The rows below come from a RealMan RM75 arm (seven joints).
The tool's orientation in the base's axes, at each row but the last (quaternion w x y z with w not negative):
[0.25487, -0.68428, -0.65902, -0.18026]
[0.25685, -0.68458, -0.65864, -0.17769]
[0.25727, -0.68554, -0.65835, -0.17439]
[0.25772, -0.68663, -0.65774, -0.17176]
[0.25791, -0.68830, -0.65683, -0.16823]
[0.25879, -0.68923, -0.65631, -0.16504]
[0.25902, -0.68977, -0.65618, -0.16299]
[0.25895, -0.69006, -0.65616, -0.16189]
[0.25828, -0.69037, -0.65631, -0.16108]
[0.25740, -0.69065, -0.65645, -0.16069]
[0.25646, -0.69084, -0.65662, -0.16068]
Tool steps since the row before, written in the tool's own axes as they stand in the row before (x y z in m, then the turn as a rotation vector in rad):
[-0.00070, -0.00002, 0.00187, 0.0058, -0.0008, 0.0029]
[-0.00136, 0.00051, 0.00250, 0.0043, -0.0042, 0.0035]
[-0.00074, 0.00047, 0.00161, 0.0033, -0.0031, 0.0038]
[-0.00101, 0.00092, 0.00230, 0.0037, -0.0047, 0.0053]
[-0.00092, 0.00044, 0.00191, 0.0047, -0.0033, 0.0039]
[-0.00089, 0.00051, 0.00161, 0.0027, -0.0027, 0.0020]
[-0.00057, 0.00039, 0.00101, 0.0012, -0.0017, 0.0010]
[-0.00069, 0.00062, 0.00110, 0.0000, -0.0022, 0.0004]
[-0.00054, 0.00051, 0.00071, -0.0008, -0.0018, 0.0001]
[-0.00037, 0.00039, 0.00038, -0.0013, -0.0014, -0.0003]
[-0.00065, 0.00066, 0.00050, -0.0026, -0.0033, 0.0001]
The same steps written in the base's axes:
[-0.00023, 0.00053, -0.00191, -0.0007, 0.0064, 0.0011]
[0.00017, 0.00036, -0.00286, -0.0042, 0.0055, 0.0002]
[0.00025, 0.00034, -0.00178, -0.0032, 0.0049, -0.0008]
[0.00060, 0.00051, -0.00256, -0.0049, 0.0061, -0.0016]
[0.00016, 0.00035, -0.00213, -0.0033, 0.0061, 0.0000]
[0.00025, 0.00019, -0.00188, -0.0027, 0.0034, 0.0003]
[0.00022, 0.00011, -0.00120, -0.0017, 0.0016, 0.0001]
[0.00043, 0.00006, -0.00137, -0.0022, 0.0002, 0.0000]
[0.00038, -0.00004, -0.00096, -0.0019, -0.0006, -0.0003]
[0.00031, -0.00009, -0.00057, -0.0015, -0.0012, -0.0003]
[0.00054, -0.00026, -0.00087, -0.0035, -0.0021, -0.0011]

